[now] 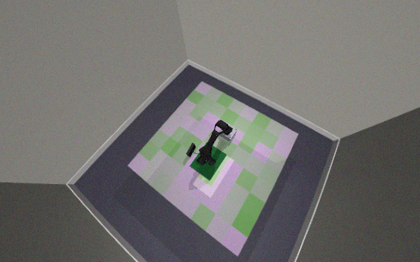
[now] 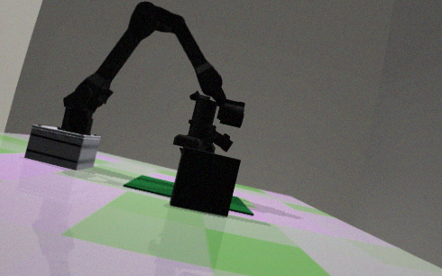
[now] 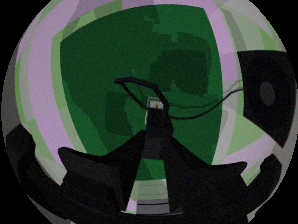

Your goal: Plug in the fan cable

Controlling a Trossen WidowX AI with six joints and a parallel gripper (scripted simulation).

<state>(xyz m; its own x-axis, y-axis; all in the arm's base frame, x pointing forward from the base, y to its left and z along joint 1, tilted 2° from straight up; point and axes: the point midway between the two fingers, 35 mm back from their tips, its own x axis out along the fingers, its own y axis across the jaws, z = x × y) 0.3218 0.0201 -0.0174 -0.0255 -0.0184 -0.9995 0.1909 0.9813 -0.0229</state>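
Right now my gripper tip is 1 cm short of the fan plug and 1 cm below it. Also, from my gripper tip: green board 1 cm ahead, 2 cm to the left, 6 cm below; then black fan 5 cm ahead, 16 cm to the right, 1 cm above.
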